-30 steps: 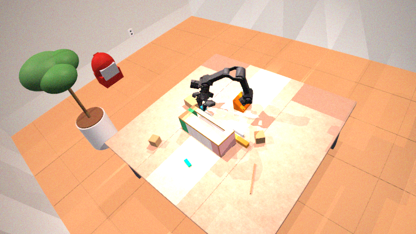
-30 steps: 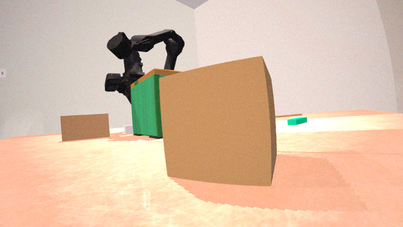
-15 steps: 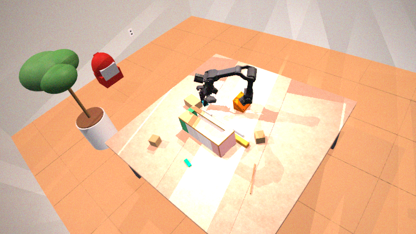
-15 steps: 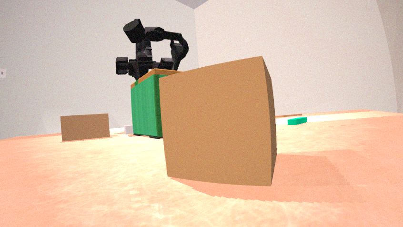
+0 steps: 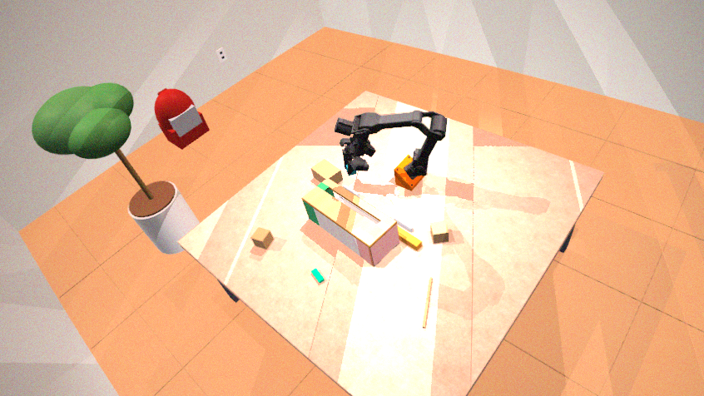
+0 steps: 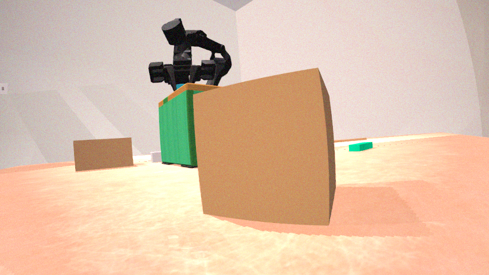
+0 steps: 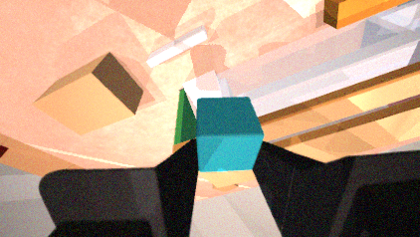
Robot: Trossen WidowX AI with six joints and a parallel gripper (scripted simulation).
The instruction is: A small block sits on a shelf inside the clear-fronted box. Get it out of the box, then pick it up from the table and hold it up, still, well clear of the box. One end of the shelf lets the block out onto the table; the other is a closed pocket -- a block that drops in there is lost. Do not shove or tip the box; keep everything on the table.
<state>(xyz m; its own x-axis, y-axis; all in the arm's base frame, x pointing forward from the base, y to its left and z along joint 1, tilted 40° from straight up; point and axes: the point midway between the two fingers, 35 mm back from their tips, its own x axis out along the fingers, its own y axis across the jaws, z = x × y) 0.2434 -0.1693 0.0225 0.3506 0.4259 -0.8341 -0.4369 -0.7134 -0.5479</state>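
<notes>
My gripper tip is 10 mm to the right of the cyan block and 10 mm past it. Round my gripper tip: box (110 mm to the left, 110 mm below, 80 mm ahead); then tan slab (200 mm to the right, 140 mm below, 20 mm behind); then orange bar (270 mm to the left, 160 mm below, 30 mm ahead).
</notes>
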